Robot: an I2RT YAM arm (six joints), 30 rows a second.
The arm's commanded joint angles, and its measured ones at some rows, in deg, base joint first. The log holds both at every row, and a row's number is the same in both.
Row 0, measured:
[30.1 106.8 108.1 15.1 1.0 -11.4]
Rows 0 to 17, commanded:
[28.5 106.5 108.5 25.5 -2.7 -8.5]
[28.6 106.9 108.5 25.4 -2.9 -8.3]
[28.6 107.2 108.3 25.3 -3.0 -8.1]
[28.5 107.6 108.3 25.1 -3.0 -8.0]
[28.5 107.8 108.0 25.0 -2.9 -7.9]
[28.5 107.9 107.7 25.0 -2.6 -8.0]
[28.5 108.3 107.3 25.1 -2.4 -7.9]
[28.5 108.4 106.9 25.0 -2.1 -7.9]
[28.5 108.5 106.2 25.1 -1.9 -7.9]
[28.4 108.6 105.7 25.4 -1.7 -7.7]
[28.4 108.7 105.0 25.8 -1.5 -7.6]
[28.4 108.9 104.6 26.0 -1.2 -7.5]
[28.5 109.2 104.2 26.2 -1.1 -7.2]
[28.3 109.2 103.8 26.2 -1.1 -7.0]
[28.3 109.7 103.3 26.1 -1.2 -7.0]
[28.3 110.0 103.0 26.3 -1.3 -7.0]
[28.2 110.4 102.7 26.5 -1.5 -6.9]
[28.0 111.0 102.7 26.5 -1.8 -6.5]
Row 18, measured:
[28.7 110.7 102.0 17.8 -0.9 -8.3]
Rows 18 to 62, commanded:
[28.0 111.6 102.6 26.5 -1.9 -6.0]
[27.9 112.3 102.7 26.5 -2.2 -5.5]
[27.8 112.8 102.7 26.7 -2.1 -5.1]
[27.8 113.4 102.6 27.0 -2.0 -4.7]
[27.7 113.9 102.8 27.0 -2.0 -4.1]
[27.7 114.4 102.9 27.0 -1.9 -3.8]
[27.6 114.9 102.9 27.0 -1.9 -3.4]
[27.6 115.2 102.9 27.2 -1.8 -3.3]
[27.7 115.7 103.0 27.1 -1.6 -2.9]
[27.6 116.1 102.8 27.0 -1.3 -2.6]
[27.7 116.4 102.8 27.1 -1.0 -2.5]
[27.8 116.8 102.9 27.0 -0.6 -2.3]
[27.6 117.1 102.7 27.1 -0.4 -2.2]
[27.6 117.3 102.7 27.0 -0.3 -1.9]
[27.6 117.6 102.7 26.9 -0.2 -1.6]
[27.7 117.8 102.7 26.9 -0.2 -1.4]
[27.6 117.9 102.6 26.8 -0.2 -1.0]
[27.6 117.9 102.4 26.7 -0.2 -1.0]
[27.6 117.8 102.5 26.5 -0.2 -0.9]
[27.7 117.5 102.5 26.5 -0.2 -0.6]
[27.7 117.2 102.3 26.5 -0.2 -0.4]
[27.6 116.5 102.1 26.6 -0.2 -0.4]
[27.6 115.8 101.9 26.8 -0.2 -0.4]
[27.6 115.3 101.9 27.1 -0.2 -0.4]
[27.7 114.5 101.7 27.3 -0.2 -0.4]
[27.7 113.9 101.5 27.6 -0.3 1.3]
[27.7 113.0 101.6 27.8 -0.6 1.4]
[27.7 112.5 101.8 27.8 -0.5 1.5]
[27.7 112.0 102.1 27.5 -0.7 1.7]
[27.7 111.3 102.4 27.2 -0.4 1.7]
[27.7 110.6 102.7 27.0 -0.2 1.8]
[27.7 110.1 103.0 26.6 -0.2 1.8]
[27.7 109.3 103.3 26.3 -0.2 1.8]
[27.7 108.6 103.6 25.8 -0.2 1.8]
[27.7 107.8 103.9 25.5 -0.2 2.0]
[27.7 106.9 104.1 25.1 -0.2 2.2]
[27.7 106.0 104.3 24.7 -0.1 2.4]
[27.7 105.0 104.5 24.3 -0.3 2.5]
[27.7 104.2 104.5 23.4 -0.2 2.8]
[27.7 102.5 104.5 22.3 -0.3 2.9]
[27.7 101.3 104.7 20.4 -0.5 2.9]
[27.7 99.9 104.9 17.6 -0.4 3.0]
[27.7 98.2 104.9 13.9 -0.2 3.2]
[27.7 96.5 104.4 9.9 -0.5 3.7]
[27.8 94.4 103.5 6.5 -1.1 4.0]
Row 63, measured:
[27.6 103.5 101.4 17.6 -0.1 2.2]
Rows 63 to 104, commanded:
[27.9 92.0 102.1 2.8 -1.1 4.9]
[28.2 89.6 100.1 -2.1 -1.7 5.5]
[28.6 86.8 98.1 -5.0 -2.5 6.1]
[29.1 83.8 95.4 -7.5 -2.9 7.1]
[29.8 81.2 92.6 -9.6 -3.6 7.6]
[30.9 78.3 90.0 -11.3 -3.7 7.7]
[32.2 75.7 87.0 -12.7 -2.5 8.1]
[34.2 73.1 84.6 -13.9 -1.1 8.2]
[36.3 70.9 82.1 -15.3 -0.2 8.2]
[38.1 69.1 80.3 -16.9 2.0 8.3]
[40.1 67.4 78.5 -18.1 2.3 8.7]
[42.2 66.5 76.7 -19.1 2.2 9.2]
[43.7 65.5 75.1 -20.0 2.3 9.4]
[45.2 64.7 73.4 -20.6 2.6 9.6]
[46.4 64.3 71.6 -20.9 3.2 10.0]
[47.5 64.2 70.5 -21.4 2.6 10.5]
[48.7 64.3 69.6 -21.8 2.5 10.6]
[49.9 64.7 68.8 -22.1 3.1 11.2]
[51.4 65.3 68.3 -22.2 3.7 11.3]
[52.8 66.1 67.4 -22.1 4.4 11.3]
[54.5 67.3 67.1 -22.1 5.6 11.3]
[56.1 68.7 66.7 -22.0 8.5 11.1]
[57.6 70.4 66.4 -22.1 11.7 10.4]
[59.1 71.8 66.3 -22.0 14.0 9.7]
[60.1 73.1 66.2 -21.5 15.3 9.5]
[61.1 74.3 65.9 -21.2 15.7 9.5]
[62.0 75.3 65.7 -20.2 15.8 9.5]
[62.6 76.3 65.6 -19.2 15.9 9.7]
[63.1 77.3 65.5 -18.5 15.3 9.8]
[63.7 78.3 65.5 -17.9 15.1 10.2]
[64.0 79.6 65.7 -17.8 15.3 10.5]
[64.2 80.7 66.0 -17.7 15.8 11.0]
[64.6 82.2 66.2 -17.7 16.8 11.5]
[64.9 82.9 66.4 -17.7 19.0 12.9]
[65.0 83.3 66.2 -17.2 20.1 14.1]
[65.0 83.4 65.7 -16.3 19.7 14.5]
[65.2 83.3 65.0 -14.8 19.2 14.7]
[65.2 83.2 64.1 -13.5 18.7 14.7]
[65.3 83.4 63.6 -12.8 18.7 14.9]
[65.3 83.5 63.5 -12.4 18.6 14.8]
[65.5 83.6 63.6 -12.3 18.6 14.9]
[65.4 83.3 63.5 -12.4 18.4 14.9]
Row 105, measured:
[64.5 83.9 63.6 -17.4 16.9 13.4]
